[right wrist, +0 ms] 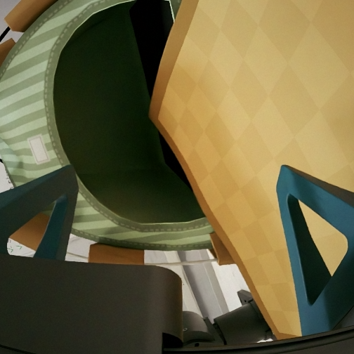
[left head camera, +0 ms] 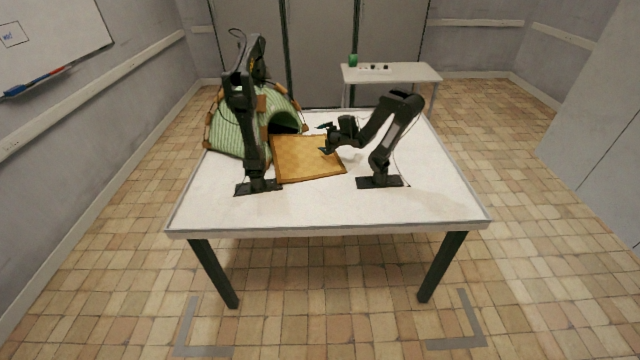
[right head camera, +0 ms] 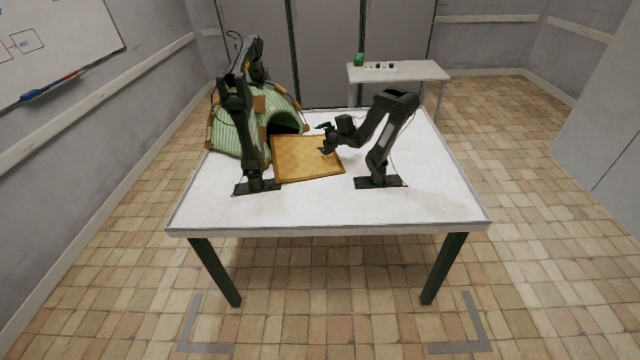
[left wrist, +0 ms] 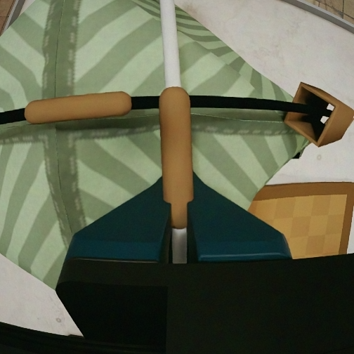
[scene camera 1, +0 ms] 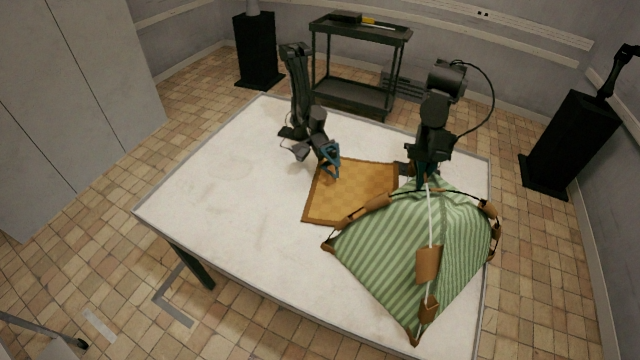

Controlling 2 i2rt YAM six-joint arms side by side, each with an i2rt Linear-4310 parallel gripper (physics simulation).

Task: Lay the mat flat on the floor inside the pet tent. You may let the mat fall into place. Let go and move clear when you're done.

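Note:
The yellow-orange checked mat point(left head camera: 302, 162) point(right head camera: 302, 162) point(scene camera 1: 350, 185) point(left wrist: 300, 215) point(right wrist: 250, 90) is spread on the table in front of the tent's opening, mostly outside it. The green striped pet tent point(left head camera: 225, 131) point(right head camera: 227, 131) point(scene camera 1: 390, 245) point(left wrist: 120, 165) point(right wrist: 30, 115) stands over dark space; its inside floor is hard to see. My left gripper point(scene camera 1: 425, 177) point(left wrist: 179, 175) is shut on the tent's tan sleeve at the top, around the white pole. My right gripper point(left head camera: 320, 138) point(right head camera: 319, 138) point(scene camera 1: 337, 167) point(right wrist: 176, 176) is open, low over the mat's edge near the opening.
The white table point(left head camera: 320, 212) point(right head camera: 320, 212) point(scene camera 1: 225, 200) has a raised rim. A side table point(left head camera: 420, 72) point(right head camera: 427, 70) with a green item stands behind it in the head views. A black cart point(scene camera 1: 360, 30) stands behind the arms in the scene view.

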